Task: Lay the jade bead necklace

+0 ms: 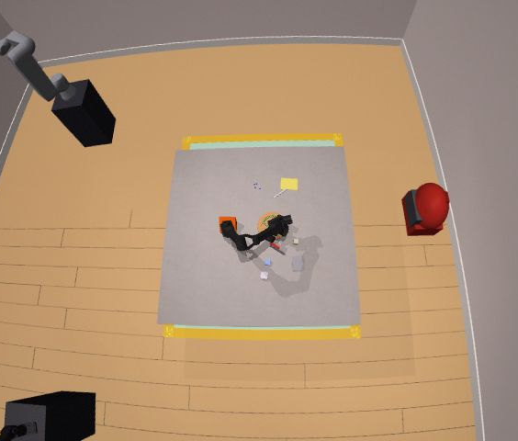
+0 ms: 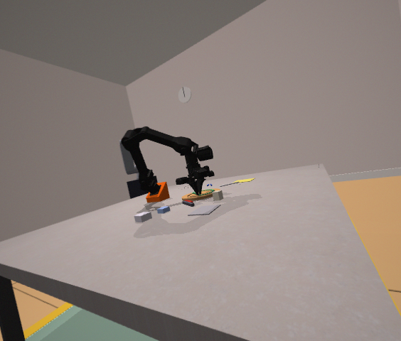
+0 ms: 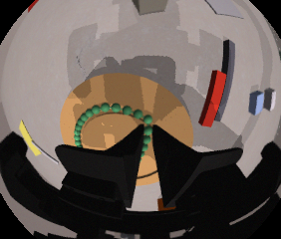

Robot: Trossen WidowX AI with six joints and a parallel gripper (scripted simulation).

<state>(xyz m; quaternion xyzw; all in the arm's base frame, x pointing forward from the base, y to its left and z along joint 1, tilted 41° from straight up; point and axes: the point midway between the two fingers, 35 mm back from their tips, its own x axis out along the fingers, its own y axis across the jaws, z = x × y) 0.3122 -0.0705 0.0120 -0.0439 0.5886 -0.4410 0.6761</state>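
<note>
Now: the round wooden bead board 20 mm behind my gripper tip, 50 mm to the left of it and 10 mm below it. From my gripper tip the other things lie so: beige cube (130 mm ahead, 80 mm to the right); red-handled tool (100 mm to the right, 10 mm below); blue block (70 mm behind, 200 mm to the right, 10 mm below).
</note>
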